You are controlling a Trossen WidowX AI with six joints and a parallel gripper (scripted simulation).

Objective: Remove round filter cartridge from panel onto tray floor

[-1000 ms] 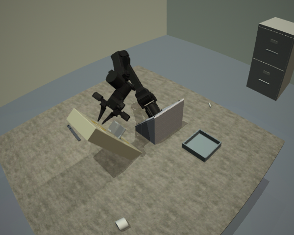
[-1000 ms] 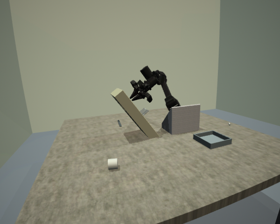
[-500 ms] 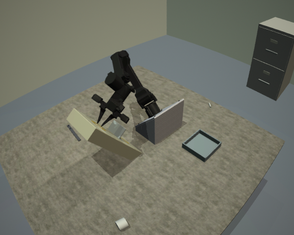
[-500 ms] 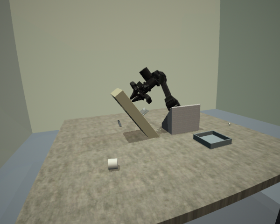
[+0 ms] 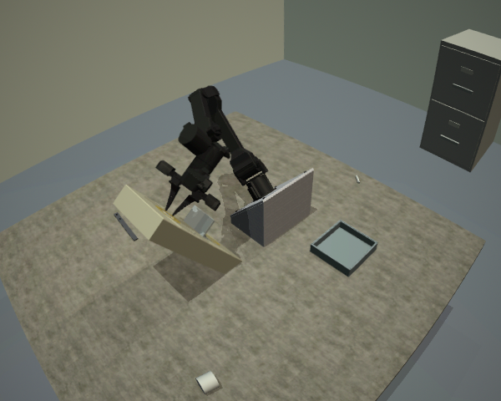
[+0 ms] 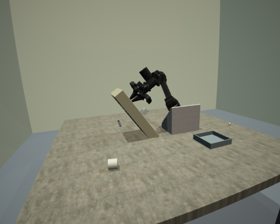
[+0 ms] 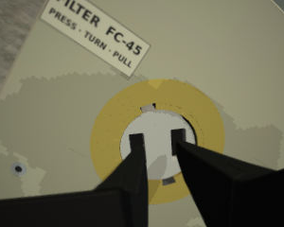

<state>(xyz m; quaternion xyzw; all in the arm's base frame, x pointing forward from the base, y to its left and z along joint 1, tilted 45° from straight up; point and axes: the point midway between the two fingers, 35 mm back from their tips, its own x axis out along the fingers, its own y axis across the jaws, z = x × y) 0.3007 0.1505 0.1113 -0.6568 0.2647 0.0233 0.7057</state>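
Right now the white round filter cartridge is 20 mm ahead of my gripper tip and 10 mm below it. The rest, counted from my gripper tip: beige service panel (90 mm below, 30 mm behind); grey-blue tray (430 mm behind, 250 mm to the left, 230 mm below).
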